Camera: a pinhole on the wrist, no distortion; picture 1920 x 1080 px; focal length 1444.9 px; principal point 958.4 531.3 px. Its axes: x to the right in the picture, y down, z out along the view. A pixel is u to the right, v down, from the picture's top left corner.
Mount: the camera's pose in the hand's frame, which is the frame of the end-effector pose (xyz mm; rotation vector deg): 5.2 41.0 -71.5 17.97 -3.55 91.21
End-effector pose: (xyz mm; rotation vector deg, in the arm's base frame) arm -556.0 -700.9 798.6 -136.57 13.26 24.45
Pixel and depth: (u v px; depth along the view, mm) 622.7 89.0 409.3
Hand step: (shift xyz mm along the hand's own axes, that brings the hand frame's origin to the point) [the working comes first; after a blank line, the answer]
In the camera's frame: -95.1 -125.3 409.3

196.1 -140.0 279.3
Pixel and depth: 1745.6 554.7 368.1
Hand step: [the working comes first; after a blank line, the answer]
In the camera's frame: 200.5 6.0 368.1

56.0 150.0 330.1
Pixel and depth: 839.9 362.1 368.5
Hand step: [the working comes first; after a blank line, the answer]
In the camera's frame: -30.2 -43.2 368.5

107.6 -71.7 268.2
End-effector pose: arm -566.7 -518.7 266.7 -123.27 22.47 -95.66
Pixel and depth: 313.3 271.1 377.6
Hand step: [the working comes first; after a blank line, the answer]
In the camera's frame: -168.6 -68.0 377.6

135.5 -207.0 240.2
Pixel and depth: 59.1 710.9 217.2
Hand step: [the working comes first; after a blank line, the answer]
In the camera's frame: -135.2 27.0 217.2

15.4 -142.1 108.9
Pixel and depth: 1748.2 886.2 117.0
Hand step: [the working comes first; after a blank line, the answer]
In the camera's frame: 64.0 28.7 117.0

-5.2 74.5 60.3
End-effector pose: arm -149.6 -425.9 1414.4 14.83 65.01 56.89
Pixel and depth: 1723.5 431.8 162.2
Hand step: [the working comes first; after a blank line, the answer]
In the camera's frame: 85.9 -11.2 162.2

41.2 87.3 102.8
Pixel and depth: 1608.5 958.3 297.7
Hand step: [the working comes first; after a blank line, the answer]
In the camera's frame: 133.9 88.0 297.7

-35.4 97.4 259.4
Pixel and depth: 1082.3 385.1 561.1
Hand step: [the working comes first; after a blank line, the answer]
In the camera's frame: 48.1 -56.8 561.1

151.1 -39.7 469.4
